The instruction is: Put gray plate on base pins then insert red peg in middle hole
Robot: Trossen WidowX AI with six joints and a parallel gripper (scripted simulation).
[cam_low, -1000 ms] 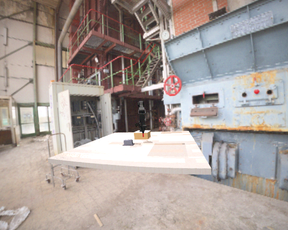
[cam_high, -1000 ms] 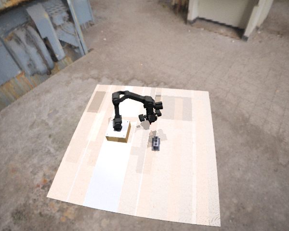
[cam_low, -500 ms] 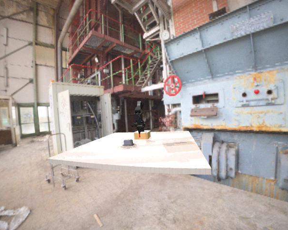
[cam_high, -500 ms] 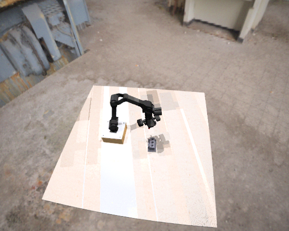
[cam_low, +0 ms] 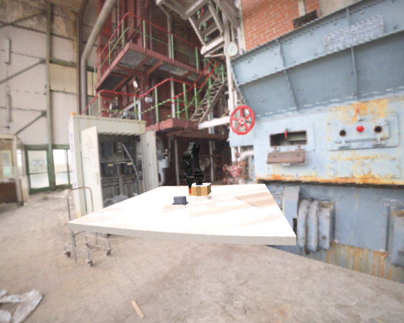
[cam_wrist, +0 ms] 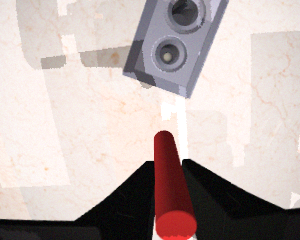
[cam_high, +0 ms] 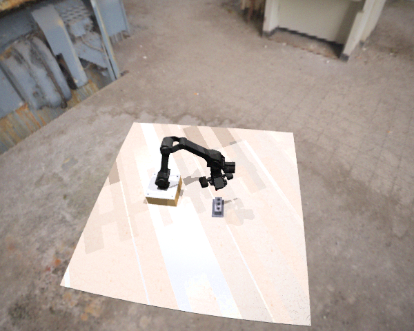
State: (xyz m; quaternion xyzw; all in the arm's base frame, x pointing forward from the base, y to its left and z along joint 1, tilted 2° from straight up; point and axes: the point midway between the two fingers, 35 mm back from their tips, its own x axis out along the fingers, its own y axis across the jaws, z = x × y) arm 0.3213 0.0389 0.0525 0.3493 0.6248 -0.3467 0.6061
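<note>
My gripper tip is 30 mm short of the gray plate, 80 mm to the left of it and 70 mm above it. The rest, counted from my gripper tip: red peg (right at my gripper tip); gray base (20 mm ahead, 80 mm to the right, 110 mm below).
</note>
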